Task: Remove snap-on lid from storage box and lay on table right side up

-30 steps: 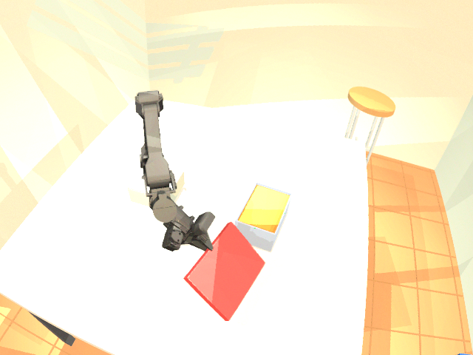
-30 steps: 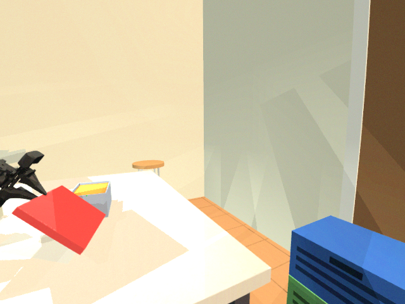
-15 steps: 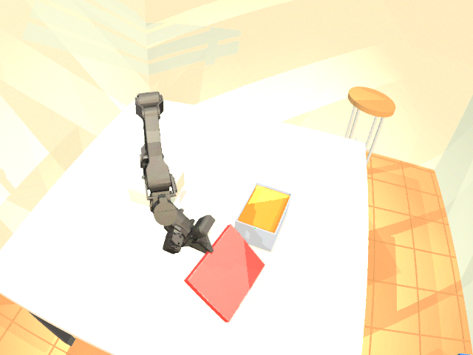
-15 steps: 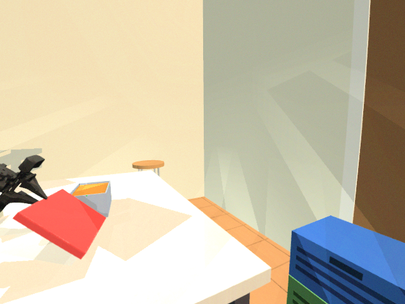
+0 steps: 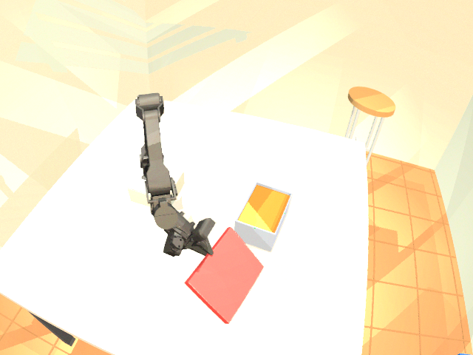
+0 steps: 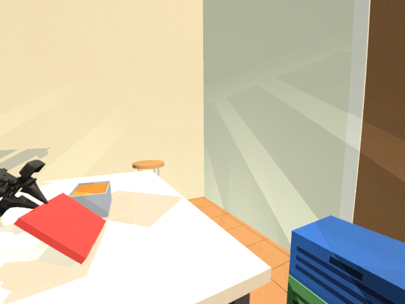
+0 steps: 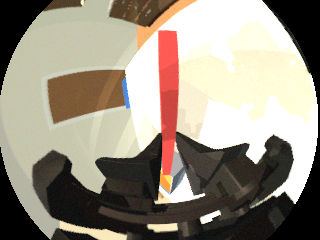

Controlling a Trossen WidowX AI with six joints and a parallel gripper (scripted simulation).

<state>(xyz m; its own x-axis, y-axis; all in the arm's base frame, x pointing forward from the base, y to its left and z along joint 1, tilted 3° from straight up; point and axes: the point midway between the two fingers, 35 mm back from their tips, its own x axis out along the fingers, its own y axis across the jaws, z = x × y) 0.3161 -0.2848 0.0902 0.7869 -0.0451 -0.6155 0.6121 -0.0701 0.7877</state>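
The red lid lies 6 cm ahead of my gripper tip, 5 cm below it and 1 cm to the right of it. Round my gripper tip: storage box 27 cm to the left, 9 cm ahead, 8 cm below.
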